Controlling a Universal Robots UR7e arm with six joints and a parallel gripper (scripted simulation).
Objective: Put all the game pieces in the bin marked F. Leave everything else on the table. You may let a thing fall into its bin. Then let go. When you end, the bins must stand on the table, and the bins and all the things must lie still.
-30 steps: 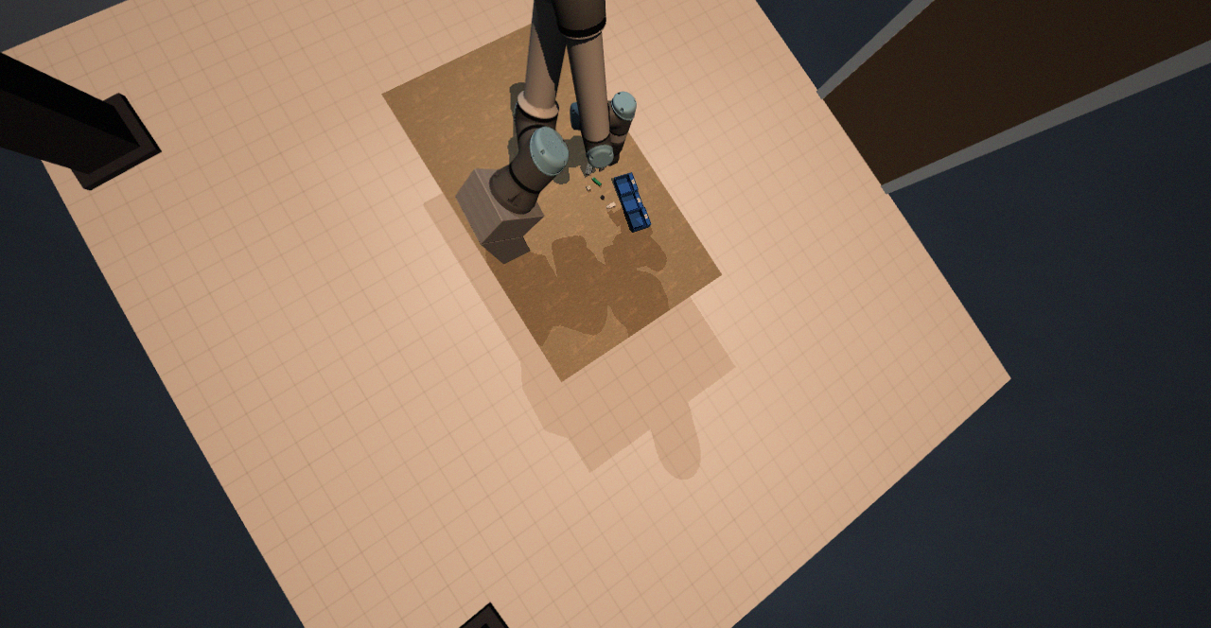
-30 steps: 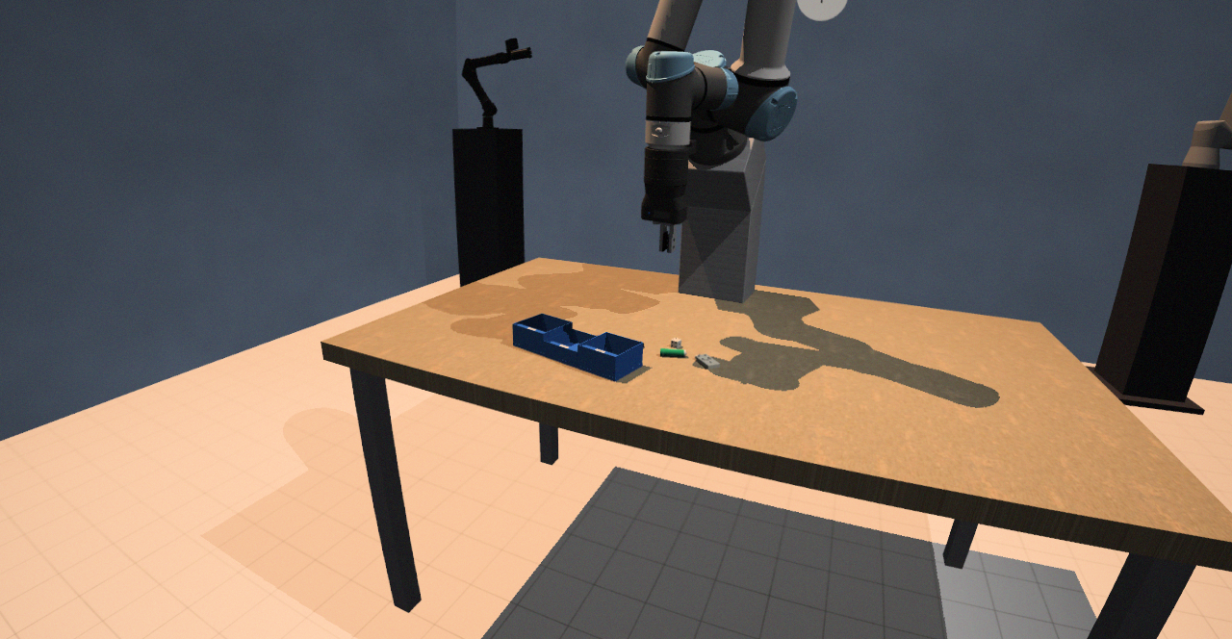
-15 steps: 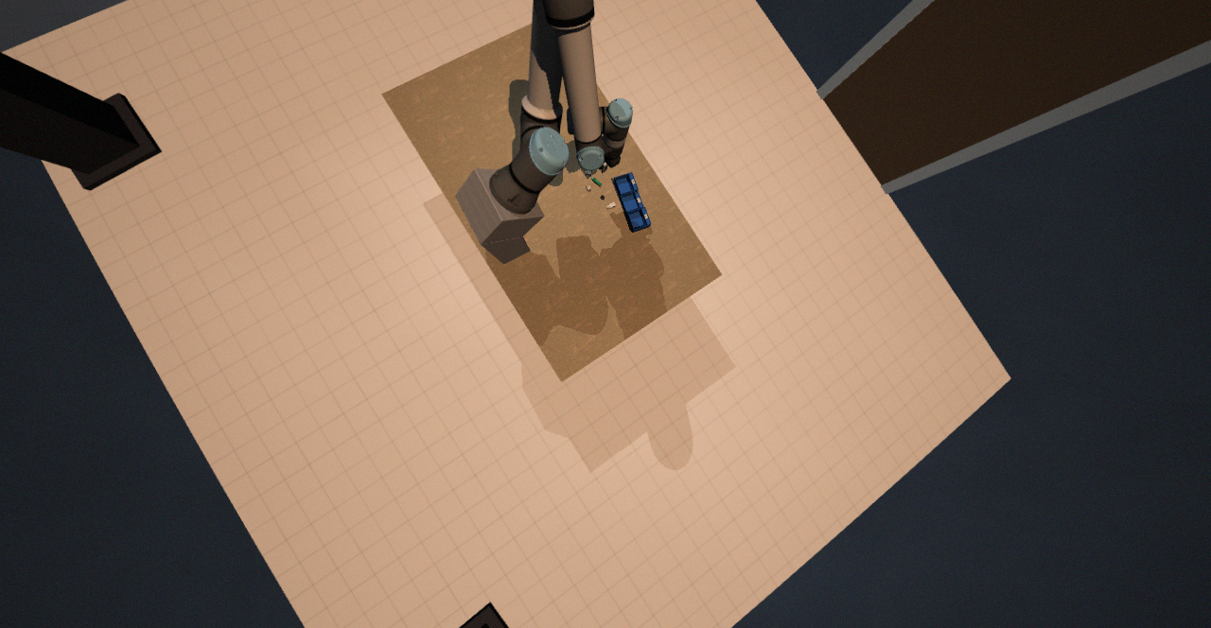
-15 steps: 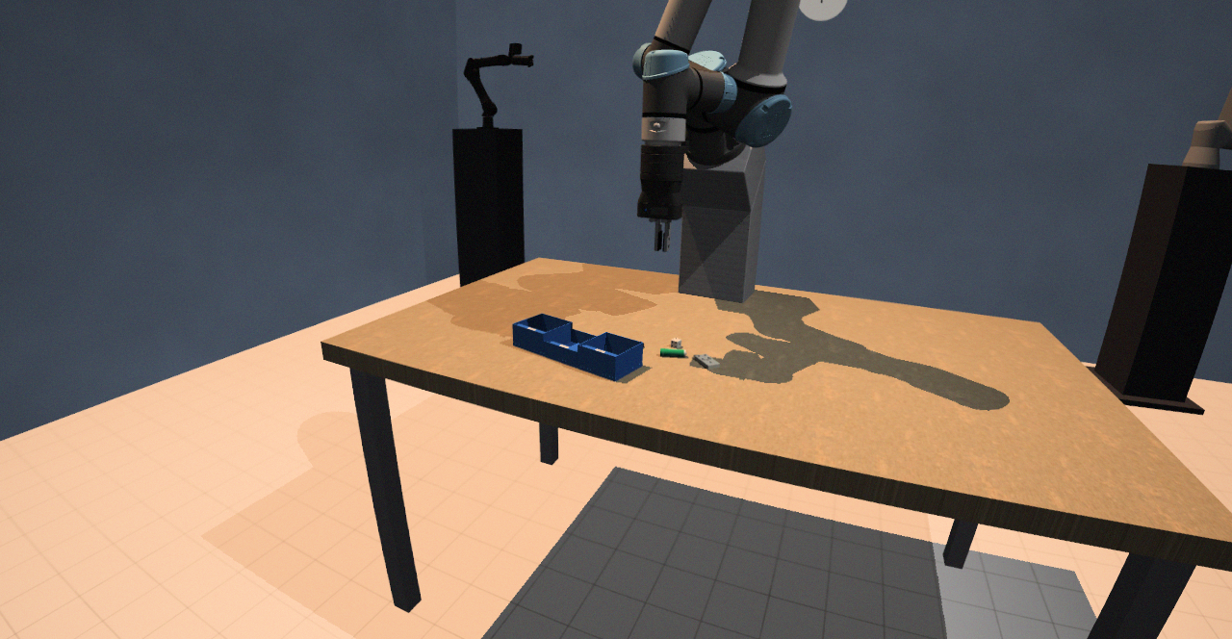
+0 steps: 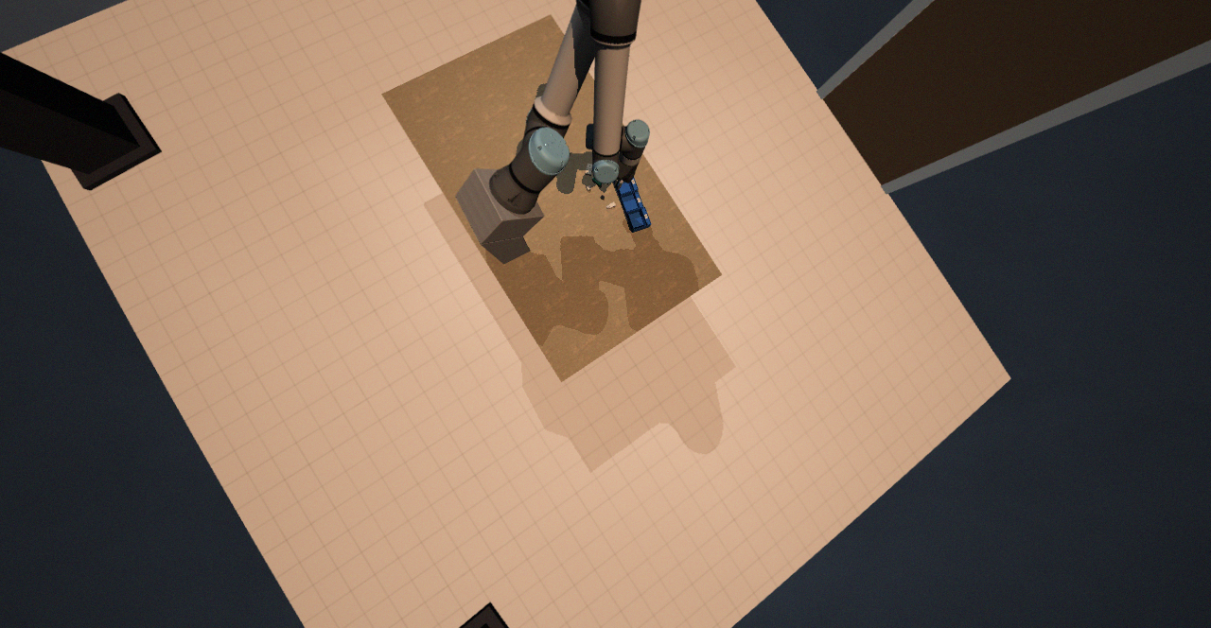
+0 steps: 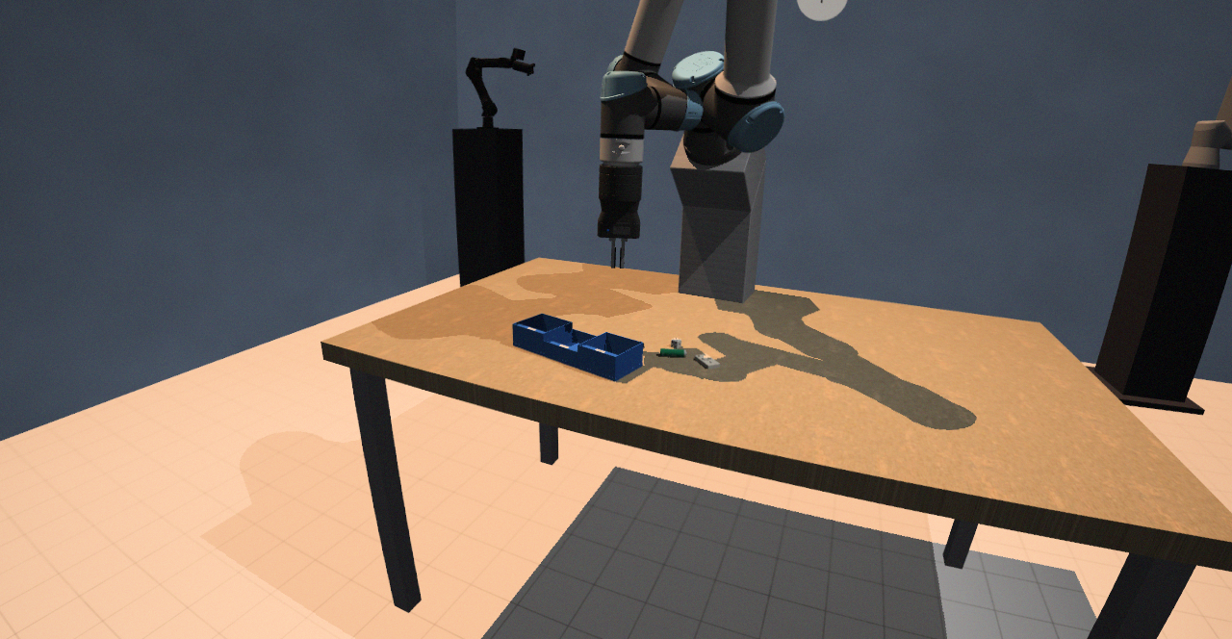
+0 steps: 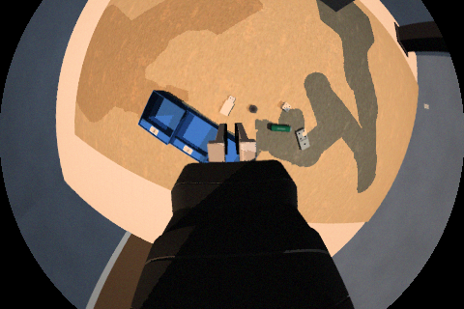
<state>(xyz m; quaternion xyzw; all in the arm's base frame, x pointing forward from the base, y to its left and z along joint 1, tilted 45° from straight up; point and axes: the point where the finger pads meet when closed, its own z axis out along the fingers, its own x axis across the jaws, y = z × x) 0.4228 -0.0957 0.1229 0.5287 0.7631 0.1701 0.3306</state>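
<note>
Right now the blue bin is 6 cm ahead of my hand, 6 cm to the right of it and 16 cm below it. Also, from my hand: green cylinder 1 cm behind, 11 cm to the left, 18 cm below; then black piece 3 cm behind, 4 cm to the left, 18 cm below; then pale flat block 2 cm behind, 1 cm to the right, 18 cm below.
</note>
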